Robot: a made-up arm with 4 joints.
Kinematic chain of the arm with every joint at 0, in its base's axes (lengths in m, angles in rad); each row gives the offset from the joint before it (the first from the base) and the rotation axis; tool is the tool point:
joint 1: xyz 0 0 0.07 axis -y
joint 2: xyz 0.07 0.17 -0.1 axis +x
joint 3: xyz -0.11 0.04 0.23 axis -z
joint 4: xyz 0.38 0 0.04 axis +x
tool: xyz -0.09 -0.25 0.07
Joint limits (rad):
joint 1: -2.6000..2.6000
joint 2: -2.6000..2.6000
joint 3: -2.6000..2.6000
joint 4: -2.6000..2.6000
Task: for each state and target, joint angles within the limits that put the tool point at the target. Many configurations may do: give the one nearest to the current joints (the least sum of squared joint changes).
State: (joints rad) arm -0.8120 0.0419 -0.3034 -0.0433
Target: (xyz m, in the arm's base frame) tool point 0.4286 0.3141 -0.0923
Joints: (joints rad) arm -1.2404 -0.1718 -0.5901 -0.6109
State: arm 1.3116 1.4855 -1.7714 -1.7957
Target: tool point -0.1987 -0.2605 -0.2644
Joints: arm 1.0280 1.6012 -2.3236 -2.2175
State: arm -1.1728 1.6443 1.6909 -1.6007
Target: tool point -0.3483 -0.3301 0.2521
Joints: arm -1.7907 1.6107 2.0966 -1.6802
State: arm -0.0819 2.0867 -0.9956 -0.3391
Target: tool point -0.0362 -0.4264 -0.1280
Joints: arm -0.5257 2.3031 -1.5908 -0.8437
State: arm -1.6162 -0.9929 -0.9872 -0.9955
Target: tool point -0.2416 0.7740 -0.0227
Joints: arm -1.0734 -1.2672 -1.5320 -1.3173
